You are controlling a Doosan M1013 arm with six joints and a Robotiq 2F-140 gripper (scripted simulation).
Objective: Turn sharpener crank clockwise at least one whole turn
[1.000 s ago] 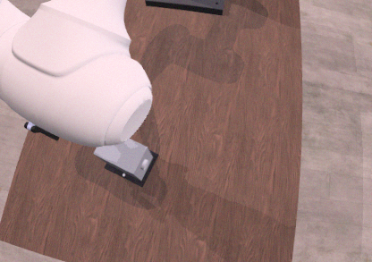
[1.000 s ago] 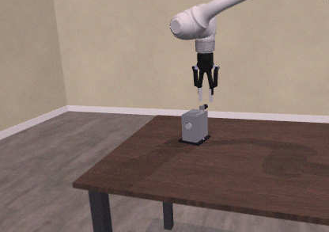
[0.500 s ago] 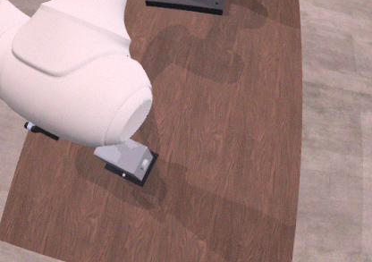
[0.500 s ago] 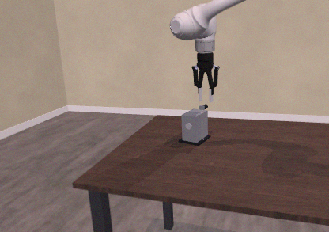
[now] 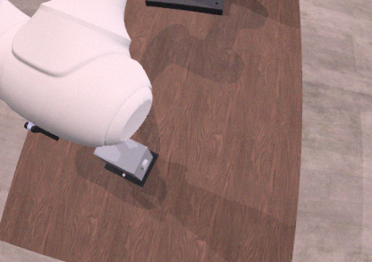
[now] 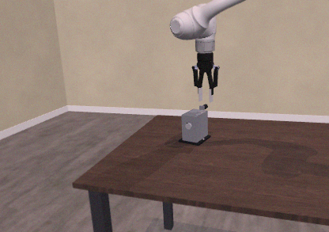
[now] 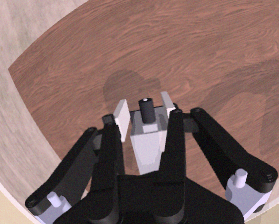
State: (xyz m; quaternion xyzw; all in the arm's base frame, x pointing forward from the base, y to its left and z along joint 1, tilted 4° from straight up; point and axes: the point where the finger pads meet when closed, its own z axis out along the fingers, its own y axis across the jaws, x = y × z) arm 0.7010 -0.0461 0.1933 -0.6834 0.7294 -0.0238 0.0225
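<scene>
Now: hand 60 mm above the dark crank knob and 20 mm to the right of it.
</scene>
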